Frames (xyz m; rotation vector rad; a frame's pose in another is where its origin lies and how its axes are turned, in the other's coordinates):
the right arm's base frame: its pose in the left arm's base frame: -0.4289 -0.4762 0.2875 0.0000 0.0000 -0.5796
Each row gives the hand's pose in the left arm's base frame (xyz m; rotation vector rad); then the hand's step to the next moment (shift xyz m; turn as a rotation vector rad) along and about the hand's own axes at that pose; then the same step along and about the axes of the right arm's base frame.
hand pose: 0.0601 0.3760 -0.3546 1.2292 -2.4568 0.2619
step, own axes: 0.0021 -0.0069 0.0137 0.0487 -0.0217 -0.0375
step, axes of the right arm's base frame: 0.0064 -0.0080 -0.0116 0.0200 -0.0302 0.0542
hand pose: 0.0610 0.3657 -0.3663 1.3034 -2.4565 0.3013
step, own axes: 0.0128 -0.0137 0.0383 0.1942 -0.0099 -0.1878
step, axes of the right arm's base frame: 0.0142 -0.0270 -0.0298 0.0023 -0.1045 0.2493
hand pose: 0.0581 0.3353 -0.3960 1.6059 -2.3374 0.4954
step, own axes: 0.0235 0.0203 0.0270 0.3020 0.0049 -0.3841
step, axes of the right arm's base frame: -0.0099 -0.0358 -0.0177 -0.0354 -0.1339 0.4686
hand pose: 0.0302 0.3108 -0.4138 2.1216 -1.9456 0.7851
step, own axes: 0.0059 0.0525 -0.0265 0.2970 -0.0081 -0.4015
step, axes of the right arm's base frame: -0.0478 -0.0321 0.0133 -0.0367 -0.1178 0.4840
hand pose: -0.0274 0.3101 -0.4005 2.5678 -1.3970 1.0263
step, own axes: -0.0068 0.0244 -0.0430 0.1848 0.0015 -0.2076
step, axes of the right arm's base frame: -0.0394 -0.0199 0.0233 0.0016 -0.0788 0.2665
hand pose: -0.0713 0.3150 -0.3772 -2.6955 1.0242 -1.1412
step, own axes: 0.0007 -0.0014 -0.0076 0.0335 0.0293 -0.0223
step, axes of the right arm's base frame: -0.0044 -0.0002 0.0064 0.0092 -0.0393 0.0291
